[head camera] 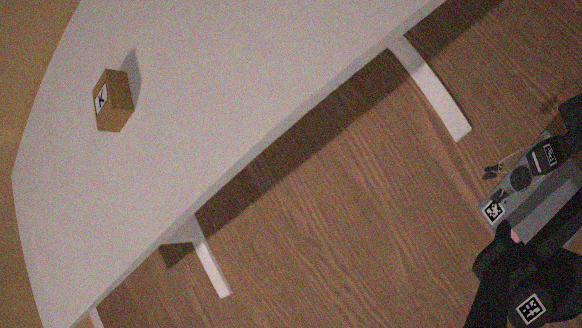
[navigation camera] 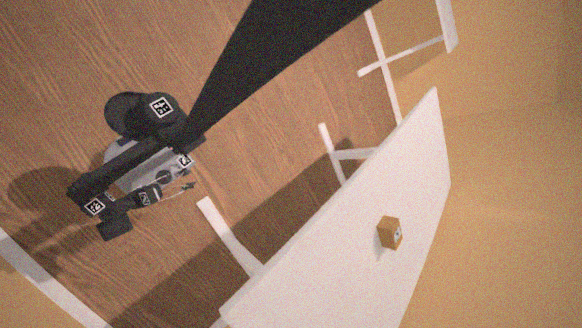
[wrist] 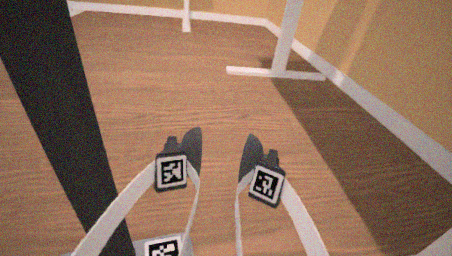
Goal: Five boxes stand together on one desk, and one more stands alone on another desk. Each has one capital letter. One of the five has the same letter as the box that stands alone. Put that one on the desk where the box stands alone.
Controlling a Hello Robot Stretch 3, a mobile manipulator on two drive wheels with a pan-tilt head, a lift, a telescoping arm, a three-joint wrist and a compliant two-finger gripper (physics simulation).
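Where they show: gripper, between the fingertips: [head camera: 486, 189] [navigation camera: 193, 176]; robot's base, origin of its link: [head camera: 520, 179] [navigation camera: 163, 175].
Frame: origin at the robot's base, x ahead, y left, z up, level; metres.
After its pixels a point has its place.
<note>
A brown box [head camera: 119, 102] {x 0.484, y 0.344, z 0.981 m} [navigation camera: 387, 231] {x 0.480, y 0.344, z 0.986 m} stands alone on a white desk [head camera: 225, 75] {x 0.341, y 0.182, z 0.950 m} [navigation camera: 350, 240] {x 0.388, y 0.231, z 0.950 m}. Its white label reads K in the head view; in the navigation view the letter is too blurred to read. The group of five boxes does not show in these views. My gripper [head camera: 495, 183] {x 0.059, y 0.089, z 0.427 m} [navigation camera: 188, 179] {x 0.059, y 0.089, z 0.427 m} [wrist: 222, 147] {x 0.059, y 0.089, z 0.427 m} is open, with a gap between its two dark fingertips and wooden floor behind them in the wrist view. It is beside the desk, over the robot's base, well away from the box.
White desk feet [head camera: 442, 107] {x 0.376, y 0.056, z 0.025 m} [navigation camera: 225, 232] {x 0.530, y 0.026, z 0.025 m} [wrist: 300, 75] reach out over the floor. Part of another white piece of furniture [navigation camera: 448, 27] {x 0.258, y 2.496, z 0.950 m} shows at the top right of the navigation view. The black mast [navigation camera: 260, 55] {x -0.061, y 0.116, z 1.142 m} [wrist: 55, 110] stands beside the gripper. A white skirting board [wrist: 365, 97] runs along the wall.
</note>
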